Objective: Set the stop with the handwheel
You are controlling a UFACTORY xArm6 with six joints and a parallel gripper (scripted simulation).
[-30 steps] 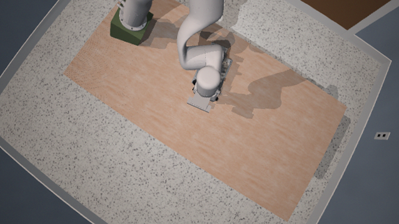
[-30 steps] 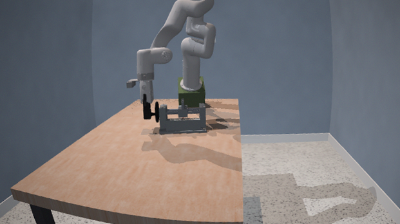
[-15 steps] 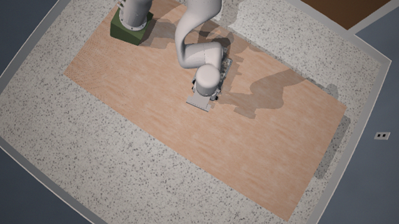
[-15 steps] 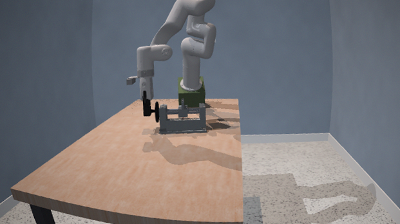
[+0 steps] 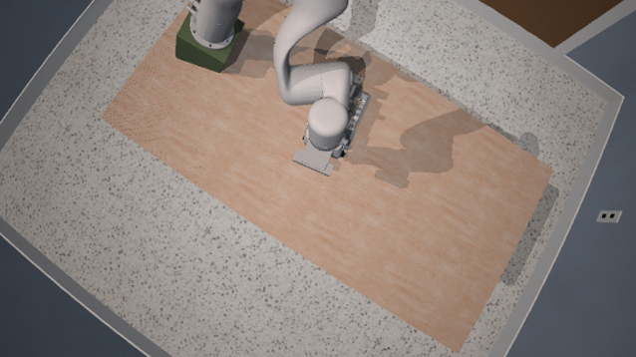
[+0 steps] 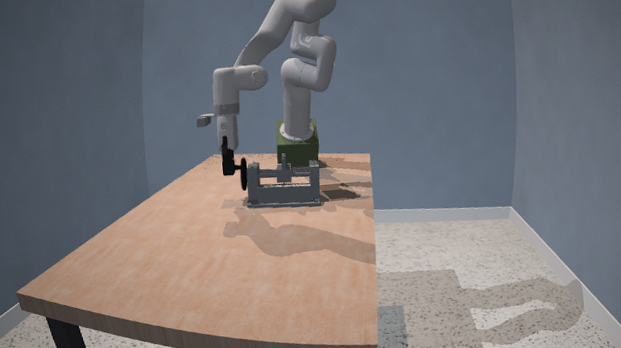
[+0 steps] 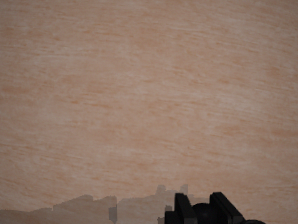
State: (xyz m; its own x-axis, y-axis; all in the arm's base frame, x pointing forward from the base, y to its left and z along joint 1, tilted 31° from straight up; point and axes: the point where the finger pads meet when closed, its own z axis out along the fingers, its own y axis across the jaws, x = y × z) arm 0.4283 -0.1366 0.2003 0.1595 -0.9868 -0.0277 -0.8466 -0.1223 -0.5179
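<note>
Now: hand 2 cm to the right of the black handwheel, 1 cm past it and 1 cm above it. Also, from my hand: stop carriage (15 cm to the left, 4 cm behind, 1 cm below); then crank handle (1 cm to the left).
</note>
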